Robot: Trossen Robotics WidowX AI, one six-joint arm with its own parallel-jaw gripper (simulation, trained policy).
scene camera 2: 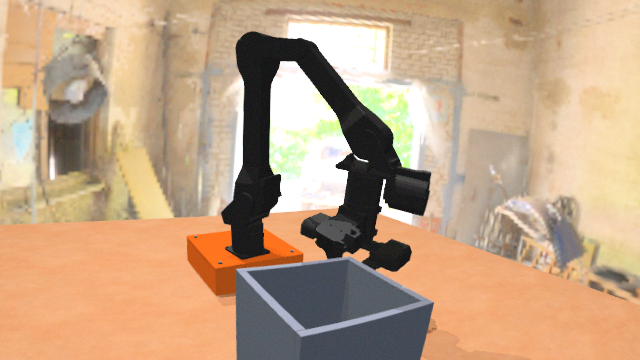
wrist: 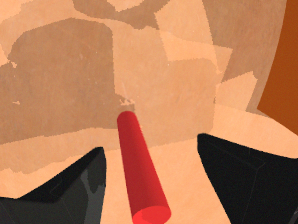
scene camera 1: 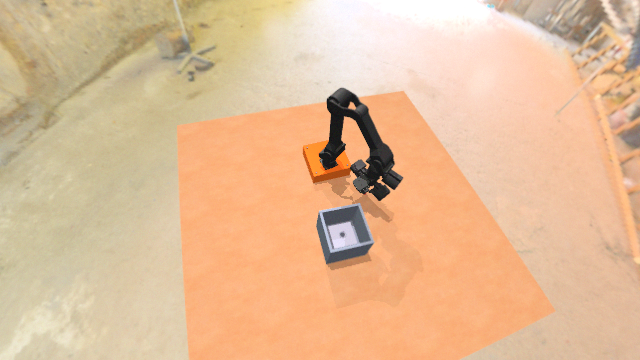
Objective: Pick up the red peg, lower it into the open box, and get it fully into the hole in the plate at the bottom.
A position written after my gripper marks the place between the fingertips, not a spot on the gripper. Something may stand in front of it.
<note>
In view: my gripper [scene camera 2: 347,283] and a grey box [scene camera 2: 340,301].
The grey box also shows in scene camera 1 [scene camera 1: 353,213]. My gripper shows as well in the wrist view [wrist: 151,148] and in scene camera 1 [scene camera 1: 365,187]. The wrist view does not show the grey box: it is out of frame.
</note>
